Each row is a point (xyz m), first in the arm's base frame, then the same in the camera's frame.
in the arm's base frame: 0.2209 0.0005 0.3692
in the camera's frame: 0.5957 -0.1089 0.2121
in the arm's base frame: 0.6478 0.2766 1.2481
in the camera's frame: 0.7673 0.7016 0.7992
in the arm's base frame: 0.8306 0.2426 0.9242
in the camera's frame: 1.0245 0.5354 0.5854
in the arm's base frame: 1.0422 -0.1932 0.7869
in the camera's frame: 1.3105 0.1607 0.7624
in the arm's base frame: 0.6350 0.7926 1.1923
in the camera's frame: 0.7099 1.0779 0.4462
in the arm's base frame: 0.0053 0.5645 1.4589
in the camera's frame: 0.0648 0.9001 0.7142
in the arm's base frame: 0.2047 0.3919 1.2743
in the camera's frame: 0.3205 0.7055 0.6955
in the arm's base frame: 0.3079 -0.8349 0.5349
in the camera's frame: 0.7346 -0.6607 0.8518
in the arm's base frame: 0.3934 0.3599 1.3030
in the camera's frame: 0.4994 0.7398 0.7611
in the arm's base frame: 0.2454 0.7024 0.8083
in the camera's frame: 0.4356 0.7011 0.1460
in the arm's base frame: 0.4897 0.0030 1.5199
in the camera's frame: 0.5810 0.5995 1.1578
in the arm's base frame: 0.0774 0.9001 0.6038
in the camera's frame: 0.2998 0.7050 -0.1551
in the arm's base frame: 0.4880 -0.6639 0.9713
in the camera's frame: 0.7852 -0.2387 1.1191
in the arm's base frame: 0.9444 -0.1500 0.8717
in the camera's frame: 1.1911 0.2200 0.7917
